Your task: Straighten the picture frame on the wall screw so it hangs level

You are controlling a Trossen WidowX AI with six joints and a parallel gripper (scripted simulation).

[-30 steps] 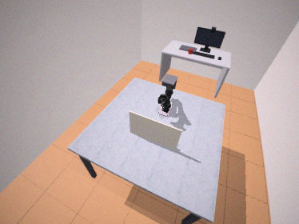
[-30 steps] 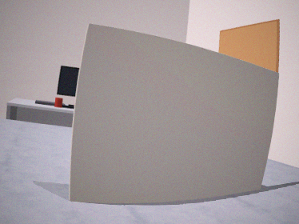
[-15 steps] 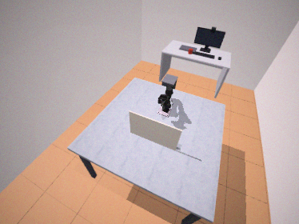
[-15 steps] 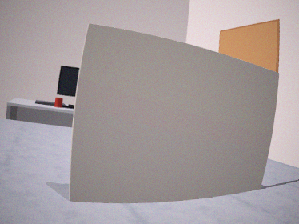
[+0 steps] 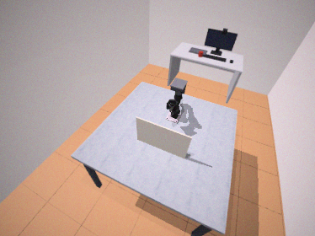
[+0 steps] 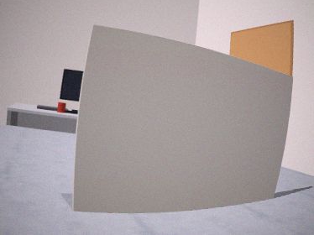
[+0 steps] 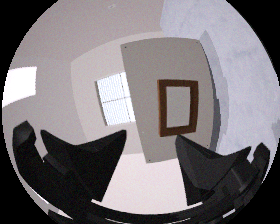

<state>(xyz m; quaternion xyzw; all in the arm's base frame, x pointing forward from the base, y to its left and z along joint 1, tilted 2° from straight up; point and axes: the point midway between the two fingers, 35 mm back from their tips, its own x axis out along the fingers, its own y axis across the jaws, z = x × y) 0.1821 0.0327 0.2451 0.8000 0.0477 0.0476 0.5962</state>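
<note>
My gripper tip is now 190 mm short of the brown wooden picture frame, 90 mm above it and 50 mm to the right of it. Also, from my gripper tip: wall panel: 200 mm ahead, 100 mm below, 40 mm to the left.
</note>
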